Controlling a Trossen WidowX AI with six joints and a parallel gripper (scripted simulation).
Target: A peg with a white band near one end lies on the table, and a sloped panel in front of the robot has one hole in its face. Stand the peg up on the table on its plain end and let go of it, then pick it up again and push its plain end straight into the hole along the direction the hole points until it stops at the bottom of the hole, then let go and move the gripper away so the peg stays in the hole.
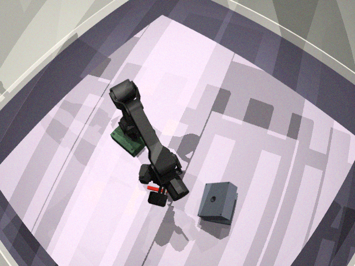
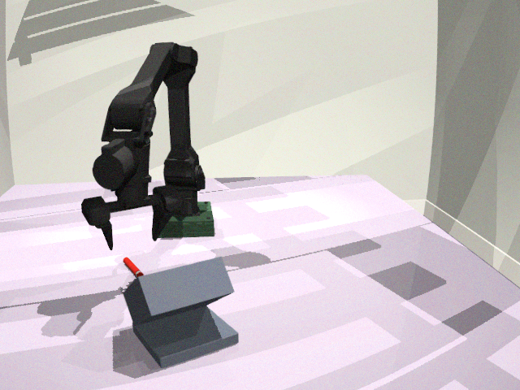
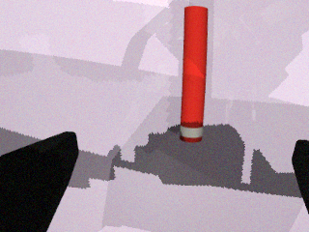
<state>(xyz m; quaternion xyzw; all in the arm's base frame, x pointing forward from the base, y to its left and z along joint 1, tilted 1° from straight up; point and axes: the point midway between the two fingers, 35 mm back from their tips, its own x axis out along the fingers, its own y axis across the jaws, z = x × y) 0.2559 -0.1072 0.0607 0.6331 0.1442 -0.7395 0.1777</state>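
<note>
My gripper tip is 6 cm above the red peg and 1 cm past it. Also, from my gripper tip: flat grey base plate 21 cm ahead, 9 cm to the left, 6 cm below; grey sloped panel 20 cm ahead, 8 cm to the left, 1 cm above.
</note>
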